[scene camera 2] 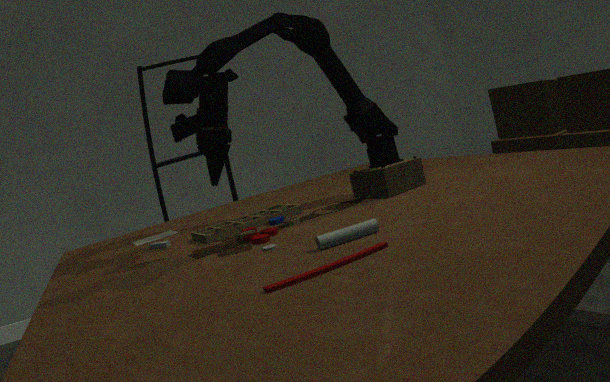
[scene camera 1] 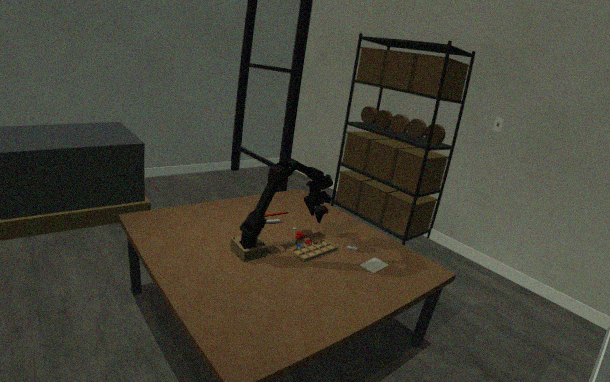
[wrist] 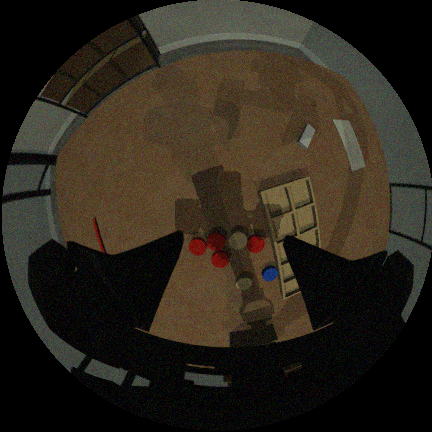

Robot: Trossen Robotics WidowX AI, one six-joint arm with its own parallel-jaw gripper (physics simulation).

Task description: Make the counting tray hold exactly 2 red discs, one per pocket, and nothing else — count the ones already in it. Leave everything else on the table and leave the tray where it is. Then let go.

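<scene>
The counting tray (scene camera 1: 316,250) (scene camera 2: 215,234) (wrist: 285,225) lies on the table; its far pockets look empty in the wrist view, and the right finger hides some nearer ones. Several red discs lie outside it: one (wrist: 256,244) close to its side, others (wrist: 197,246) (wrist: 216,241) (wrist: 220,259) grouped farther left. A pale disc (wrist: 238,240) lies between them, and a smaller pale disc (wrist: 244,283) lies nearer the base. A blue disc (scene camera 1: 299,246) (scene camera 2: 276,220) (wrist: 270,273) lies beside the tray. My gripper (scene camera 1: 320,220) (scene camera 2: 215,184) (wrist: 234,238) is open and empty, well above the discs.
A white cylinder (scene camera 1: 273,221) (scene camera 2: 347,234) and a red stick (scene camera 1: 276,214) (scene camera 2: 325,267) (wrist: 99,235) lie beyond the discs. A small white block (scene camera 1: 352,247) (scene camera 2: 160,245) (wrist: 306,136) and a pale flat sheet (scene camera 1: 374,265) (scene camera 2: 155,238) (wrist: 350,145) lie past the tray.
</scene>
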